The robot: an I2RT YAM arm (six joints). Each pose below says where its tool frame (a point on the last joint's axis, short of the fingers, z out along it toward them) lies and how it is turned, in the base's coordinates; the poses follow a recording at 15 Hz.
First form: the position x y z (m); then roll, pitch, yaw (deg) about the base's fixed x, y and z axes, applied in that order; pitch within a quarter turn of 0, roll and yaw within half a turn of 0.
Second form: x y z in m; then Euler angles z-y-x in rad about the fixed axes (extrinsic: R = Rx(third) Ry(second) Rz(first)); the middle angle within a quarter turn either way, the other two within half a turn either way. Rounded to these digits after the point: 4 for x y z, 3 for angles.
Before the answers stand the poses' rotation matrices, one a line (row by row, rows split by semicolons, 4 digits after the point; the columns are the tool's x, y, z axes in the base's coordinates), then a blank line. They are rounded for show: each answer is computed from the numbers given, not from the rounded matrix.
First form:
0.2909 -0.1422 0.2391 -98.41 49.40 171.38
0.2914 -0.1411 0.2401 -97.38 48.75 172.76
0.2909 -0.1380 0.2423 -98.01 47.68 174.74
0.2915 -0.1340 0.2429 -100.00 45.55 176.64
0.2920 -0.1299 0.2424 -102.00 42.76 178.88
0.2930 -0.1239 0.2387 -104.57 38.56 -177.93
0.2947 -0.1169 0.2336 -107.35 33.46 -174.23
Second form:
-0.6434 0.7645 -0.0385; 0.0975 0.0320 -0.9947; -0.7593 -0.6438 -0.0952
-0.6541 0.7559 -0.0292; 0.0831 0.0335 -0.9960; -0.7518 -0.6539 -0.0847
-0.6704 0.7419 0.0118; 0.0617 0.0716 -0.9955; -0.7394 -0.6667 -0.0938
-0.6991 0.7120 0.0660; 0.0410 0.1321 -0.9904; -0.7139 -0.6896 -0.1216
-0.7341 0.6680 0.1220; 0.0144 0.1949 -0.9807; -0.6789 -0.7182 -0.1526
-0.7814 0.5938 0.1917; -0.0282 0.2732 -0.9615; -0.6233 -0.7568 -0.1967
-0.8300 0.4936 0.2595; -0.0839 0.3496 -0.9331; -0.5514 -0.7963 -0.2488

0.2909 -0.1422 0.2391 -2.270 -0.038 1.666
0.2914 -0.1411 0.2401 -2.284 -0.029 1.656
0.2909 -0.1380 0.2423 -2.306 0.012 1.665
0.2915 -0.1340 0.2429 -2.347 0.066 1.693
0.2920 -0.1299 0.2424 -2.403 0.122 1.725
0.2930 -0.1239 0.2387 -2.492 0.193 1.773
0.2947 -0.1169 0.2336 -2.605 0.263 1.831

